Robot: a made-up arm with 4 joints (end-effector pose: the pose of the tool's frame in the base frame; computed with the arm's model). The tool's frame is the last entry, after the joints.
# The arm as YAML. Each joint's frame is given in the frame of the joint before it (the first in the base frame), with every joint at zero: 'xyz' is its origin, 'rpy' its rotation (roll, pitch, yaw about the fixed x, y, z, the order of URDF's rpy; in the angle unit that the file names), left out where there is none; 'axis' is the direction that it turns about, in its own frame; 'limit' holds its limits. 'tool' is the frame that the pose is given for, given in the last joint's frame.
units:
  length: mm
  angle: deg
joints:
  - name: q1
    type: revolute
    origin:
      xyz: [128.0, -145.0, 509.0]
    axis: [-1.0, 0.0, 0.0]
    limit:
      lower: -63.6
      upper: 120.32
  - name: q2
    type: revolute
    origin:
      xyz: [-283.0, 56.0, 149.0]
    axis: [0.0, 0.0, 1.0]
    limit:
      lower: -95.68
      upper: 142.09
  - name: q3
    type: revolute
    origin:
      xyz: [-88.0, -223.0, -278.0]
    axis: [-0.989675, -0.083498, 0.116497]
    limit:
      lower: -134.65
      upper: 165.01
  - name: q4
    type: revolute
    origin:
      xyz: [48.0, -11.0, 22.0]
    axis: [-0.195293, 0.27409, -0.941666]
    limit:
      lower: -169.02
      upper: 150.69
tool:
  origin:
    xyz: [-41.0, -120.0, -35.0]
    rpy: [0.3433, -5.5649, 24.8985]
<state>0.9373 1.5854 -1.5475 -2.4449</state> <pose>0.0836 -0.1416 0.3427 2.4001 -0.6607 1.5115</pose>
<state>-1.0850 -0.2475 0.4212 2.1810</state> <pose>-0.3064 -0.0607 0.4295 0.1104 1.1811 -1.4731</pose>
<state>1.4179 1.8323 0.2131 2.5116</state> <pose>-0.0317 -0.2398 0.4940 -1.9537 -0.2654 -0.0873</pose>
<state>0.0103 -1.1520 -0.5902 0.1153</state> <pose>-0.4928 -0.1265 0.3034 0.4427 -0.4264 -0.8833</pose>
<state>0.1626 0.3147 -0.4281 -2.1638</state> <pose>-0.0135 -0.2718 0.4060 0.8124 -1.0276 2.5317</pose>
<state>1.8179 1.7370 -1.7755 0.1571</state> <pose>0.0546 -0.3730 0.6038 -0.0074 1.5927 -0.3077</pose>
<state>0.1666 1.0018 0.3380 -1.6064</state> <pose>0.1060 -0.1779 0.3810 0.2605 0.0097 3.0250</pose>
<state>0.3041 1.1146 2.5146 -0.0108</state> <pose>-0.0821 -0.2307 0.4927 2.6799 1.0460 -1.2374</pose>
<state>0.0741 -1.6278 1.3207 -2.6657</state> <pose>-0.3126 -0.1348 0.3014 0.6481 0.4133 1.3446</pose>
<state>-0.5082 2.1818 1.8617 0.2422</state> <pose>0.0686 -0.0680 0.5388 -0.9278 -2.3061 1.0849</pose>
